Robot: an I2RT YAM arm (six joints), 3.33 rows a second.
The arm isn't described. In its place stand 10 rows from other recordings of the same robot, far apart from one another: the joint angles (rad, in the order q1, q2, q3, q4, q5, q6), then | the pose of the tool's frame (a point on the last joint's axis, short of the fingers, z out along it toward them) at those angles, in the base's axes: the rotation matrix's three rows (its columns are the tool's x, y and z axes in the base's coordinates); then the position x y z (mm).
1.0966, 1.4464, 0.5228, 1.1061, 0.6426, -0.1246 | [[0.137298, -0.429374, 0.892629], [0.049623, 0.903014, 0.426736], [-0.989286, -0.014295, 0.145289]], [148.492, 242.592, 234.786]
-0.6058, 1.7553, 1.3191, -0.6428, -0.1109, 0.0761 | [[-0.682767, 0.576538, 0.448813], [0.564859, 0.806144, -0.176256], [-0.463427, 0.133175, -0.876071]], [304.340, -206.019, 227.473]
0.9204, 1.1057, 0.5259, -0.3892, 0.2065, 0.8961 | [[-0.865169, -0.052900, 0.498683], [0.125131, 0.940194, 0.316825], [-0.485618, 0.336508, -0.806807]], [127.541, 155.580, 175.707]
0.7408, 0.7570, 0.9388, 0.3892, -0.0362, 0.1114 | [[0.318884, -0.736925, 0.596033], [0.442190, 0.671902, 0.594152], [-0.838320, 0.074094, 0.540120]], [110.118, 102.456, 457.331]
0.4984, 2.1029, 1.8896, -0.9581, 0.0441, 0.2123 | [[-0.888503, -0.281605, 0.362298], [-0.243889, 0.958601, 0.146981], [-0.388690, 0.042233, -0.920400]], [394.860, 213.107, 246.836]
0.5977, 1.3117, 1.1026, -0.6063, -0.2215, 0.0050 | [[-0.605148, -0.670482, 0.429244], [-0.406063, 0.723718, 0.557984], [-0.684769, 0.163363, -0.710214]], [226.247, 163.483, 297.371]
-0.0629, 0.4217, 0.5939, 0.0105, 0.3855, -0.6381 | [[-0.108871, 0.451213, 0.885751], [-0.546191, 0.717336, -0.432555], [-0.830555, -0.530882, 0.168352]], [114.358, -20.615, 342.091]
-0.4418, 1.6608, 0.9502, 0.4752, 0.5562, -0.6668 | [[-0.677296, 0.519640, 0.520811], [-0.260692, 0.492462, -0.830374], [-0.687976, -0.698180, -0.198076]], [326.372, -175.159, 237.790]
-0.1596, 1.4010, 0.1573, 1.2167, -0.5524, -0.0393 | [[-0.011601, -0.383340, 0.923535], [-0.032009, 0.923266, 0.382826], [-0.999420, -0.025120, -0.022981]], [215.425, -15.756, 158.157]
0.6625, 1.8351, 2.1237, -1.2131, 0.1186, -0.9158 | [[0.056386, -0.837007, 0.544279], [-0.954772, 0.114201, 0.274534], [-0.291944, -0.535142, -0.792712]], [296.378, 225.868, 408.286]
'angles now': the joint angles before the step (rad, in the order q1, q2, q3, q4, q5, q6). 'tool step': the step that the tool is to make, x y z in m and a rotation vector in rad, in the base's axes. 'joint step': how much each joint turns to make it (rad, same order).
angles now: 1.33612, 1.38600, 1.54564, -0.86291, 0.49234, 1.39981
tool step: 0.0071, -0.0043, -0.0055, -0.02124, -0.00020, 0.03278
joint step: -0.03332, -0.01725, -0.03609, 0.02205, -0.04696, -0.05251
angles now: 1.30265, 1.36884, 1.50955, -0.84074, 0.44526, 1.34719
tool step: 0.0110, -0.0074, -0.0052, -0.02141, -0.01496, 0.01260
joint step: -0.04906, -0.02280, -0.04127, 0.02750, -0.03421, -0.06073
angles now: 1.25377, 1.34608, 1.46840, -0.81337, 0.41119, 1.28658
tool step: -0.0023, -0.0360, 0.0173, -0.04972, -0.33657, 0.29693
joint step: -0.05287, -0.17956, -0.13397, 0.19891, -0.11689, -0.50074
